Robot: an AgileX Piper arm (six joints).
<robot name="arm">
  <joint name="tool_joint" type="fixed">
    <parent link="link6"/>
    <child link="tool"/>
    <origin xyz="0 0 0" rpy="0 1.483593 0"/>
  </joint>
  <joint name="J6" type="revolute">
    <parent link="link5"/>
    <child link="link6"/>
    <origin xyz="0.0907 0 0.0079" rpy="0 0 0"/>
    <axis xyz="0.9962 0 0.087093"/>
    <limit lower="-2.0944" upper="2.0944"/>
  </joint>
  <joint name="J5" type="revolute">
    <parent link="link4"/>
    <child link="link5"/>
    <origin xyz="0 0 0" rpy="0 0 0"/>
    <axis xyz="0 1 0"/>
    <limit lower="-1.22" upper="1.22"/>
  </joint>
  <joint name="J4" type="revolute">
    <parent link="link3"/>
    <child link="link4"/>
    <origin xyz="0.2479 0 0.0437" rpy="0 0 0"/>
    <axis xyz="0.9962 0 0.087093"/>
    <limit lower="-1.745" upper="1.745"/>
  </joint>
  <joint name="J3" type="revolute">
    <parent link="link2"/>
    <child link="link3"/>
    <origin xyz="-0.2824 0 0.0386" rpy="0 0 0"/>
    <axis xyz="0 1 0"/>
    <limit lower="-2.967" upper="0"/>
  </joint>
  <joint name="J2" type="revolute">
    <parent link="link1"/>
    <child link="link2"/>
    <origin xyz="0 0 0" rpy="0 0 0"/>
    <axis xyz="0 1 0"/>
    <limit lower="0" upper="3.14"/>
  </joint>
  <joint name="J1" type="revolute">
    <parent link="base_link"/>
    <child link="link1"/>
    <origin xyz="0 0 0.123" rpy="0 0 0"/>
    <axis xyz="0 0 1"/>
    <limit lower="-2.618" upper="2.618"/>
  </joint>
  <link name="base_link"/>
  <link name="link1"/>
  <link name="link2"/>
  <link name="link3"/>
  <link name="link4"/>
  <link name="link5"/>
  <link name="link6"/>
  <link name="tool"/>
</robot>
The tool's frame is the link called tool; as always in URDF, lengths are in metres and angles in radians.
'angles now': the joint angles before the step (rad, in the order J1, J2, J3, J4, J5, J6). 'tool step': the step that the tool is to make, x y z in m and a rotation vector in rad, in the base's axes. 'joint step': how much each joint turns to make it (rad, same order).
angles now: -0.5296 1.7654 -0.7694 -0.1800 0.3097 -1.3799
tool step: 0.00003 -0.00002 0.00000 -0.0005 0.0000 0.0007
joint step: 0.0000 0.0001 0.0000 -0.0007 -0.0003 0.0000
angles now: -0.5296 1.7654 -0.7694 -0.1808 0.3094 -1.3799
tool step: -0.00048 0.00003 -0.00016 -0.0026 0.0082 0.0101
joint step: 0.0000 0.0001 0.0000 -0.0051 0.0054 -0.0071
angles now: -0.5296 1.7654 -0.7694 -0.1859 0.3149 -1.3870
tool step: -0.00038 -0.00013 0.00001 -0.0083 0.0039 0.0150
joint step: 0.0000 -0.0009 0.0018 -0.0124 -0.0021 -0.0053
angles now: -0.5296 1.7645 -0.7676 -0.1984 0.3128 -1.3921
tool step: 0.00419 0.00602 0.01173 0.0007 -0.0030 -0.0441
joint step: 0.0322 -0.0309 -0.0200 -0.0386 0.0576 0.1050
